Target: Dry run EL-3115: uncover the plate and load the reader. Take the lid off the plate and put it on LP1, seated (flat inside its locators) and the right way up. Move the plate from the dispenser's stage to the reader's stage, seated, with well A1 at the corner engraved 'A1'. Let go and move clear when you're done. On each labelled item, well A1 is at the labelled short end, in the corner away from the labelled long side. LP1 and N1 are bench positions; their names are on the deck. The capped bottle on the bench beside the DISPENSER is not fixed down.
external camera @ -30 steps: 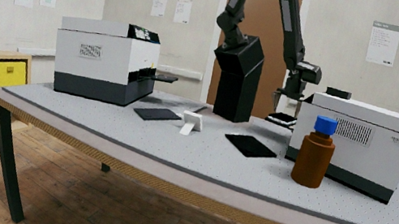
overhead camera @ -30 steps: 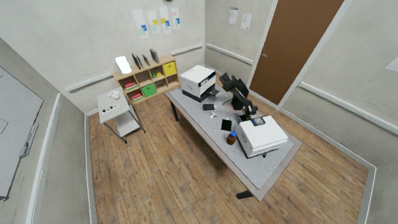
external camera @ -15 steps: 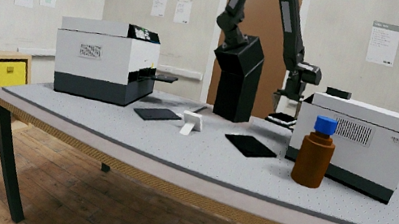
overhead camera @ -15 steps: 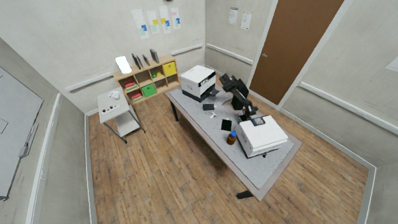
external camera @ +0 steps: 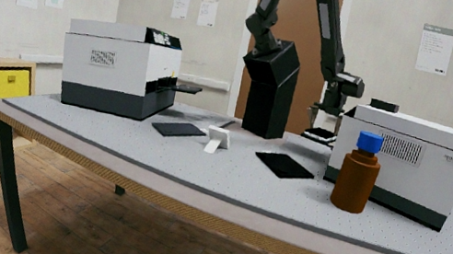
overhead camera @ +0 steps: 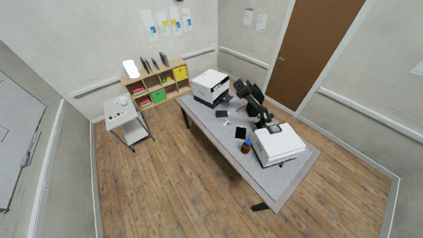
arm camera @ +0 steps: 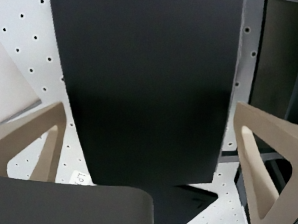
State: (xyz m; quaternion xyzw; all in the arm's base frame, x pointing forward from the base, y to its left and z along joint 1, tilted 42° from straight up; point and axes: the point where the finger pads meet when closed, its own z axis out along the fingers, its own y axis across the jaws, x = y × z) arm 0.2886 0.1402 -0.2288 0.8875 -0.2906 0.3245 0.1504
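My gripper is now 2 cm above the white well plate.
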